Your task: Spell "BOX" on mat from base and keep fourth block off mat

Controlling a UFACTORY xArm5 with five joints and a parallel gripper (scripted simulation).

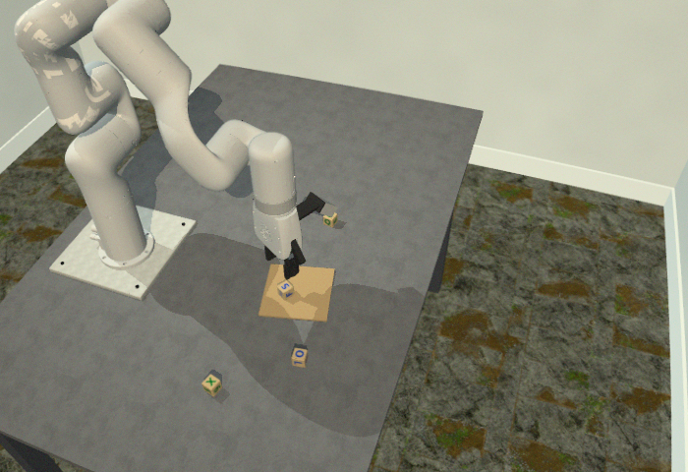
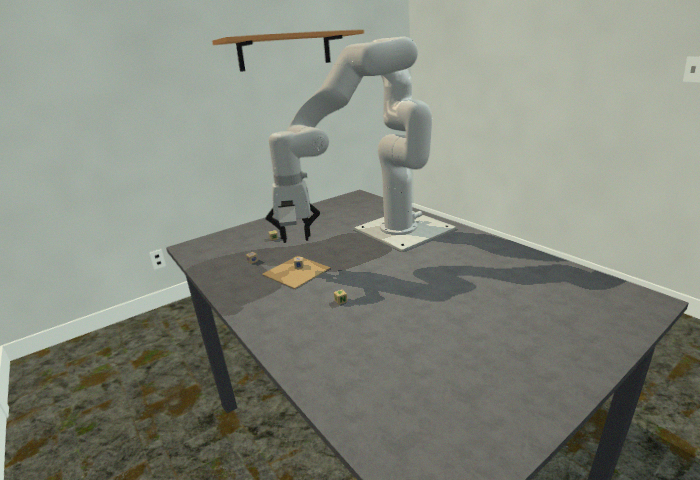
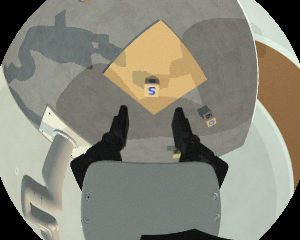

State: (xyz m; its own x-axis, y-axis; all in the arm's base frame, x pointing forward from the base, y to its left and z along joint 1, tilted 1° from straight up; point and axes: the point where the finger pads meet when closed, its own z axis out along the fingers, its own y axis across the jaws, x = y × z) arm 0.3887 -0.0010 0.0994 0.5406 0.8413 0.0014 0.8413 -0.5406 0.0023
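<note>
The B block is 9 cm below my hand. The rest, counted from my hand: X block: 25 cm to the right, 9 cm below, 4 cm behind; then tan mat: 10 cm below, 2 cm ahead, 1 cm to the left; then O block: 14 cm to the right, 9 cm below, 9 cm ahead.
</note>
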